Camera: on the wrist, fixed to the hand. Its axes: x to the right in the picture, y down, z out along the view.
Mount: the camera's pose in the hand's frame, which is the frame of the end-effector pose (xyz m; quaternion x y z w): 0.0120 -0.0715 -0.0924 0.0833 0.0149 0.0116 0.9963
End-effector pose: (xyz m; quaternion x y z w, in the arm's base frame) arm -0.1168 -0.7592 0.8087 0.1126 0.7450 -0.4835 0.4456
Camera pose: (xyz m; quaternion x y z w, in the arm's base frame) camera -0.2178 -0.7228 0.8563 0.1652 0.7073 -0.5369 0.4291
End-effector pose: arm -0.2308 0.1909 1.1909 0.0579 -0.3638 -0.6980 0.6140
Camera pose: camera -0.2432 0.1384 1.0866 0.1150 -0.4122 -0.6572 0.6205
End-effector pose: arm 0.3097 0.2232 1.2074 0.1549 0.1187 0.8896 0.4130
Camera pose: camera 0.3178 0.2699 1.0999 0.1769 0.1967 0.8835 0.3865
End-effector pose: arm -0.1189 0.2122 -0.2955 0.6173 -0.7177 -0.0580 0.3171
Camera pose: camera -0.0100 0.2131 -0.2516 0.6340 -0.7223 0.0149 0.2759
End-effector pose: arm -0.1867 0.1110 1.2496 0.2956 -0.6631 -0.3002 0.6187
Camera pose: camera -0.0937 0.0527 1.2077 0.3428 -0.6799 -0.2323 0.6052
